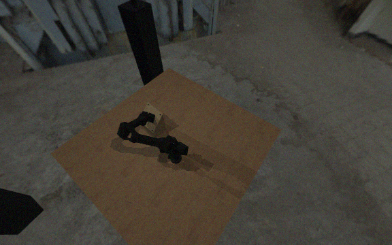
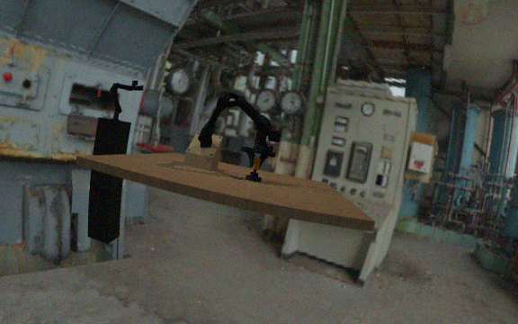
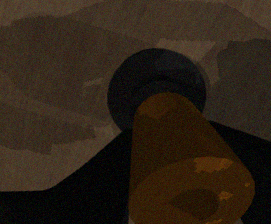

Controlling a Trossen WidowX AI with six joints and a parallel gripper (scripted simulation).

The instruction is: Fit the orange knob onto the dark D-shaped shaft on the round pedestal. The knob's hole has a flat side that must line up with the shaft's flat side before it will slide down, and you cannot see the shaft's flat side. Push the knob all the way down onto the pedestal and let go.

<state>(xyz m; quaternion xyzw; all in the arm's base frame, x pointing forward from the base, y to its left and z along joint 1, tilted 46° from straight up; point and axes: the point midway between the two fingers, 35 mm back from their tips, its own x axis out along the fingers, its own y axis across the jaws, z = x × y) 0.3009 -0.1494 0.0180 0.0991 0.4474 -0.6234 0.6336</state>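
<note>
Right now my gripper tip is 4 cm above the dark round pedestal. From my gripper tip the other things lie so: orange knob 2 cm above.
</note>
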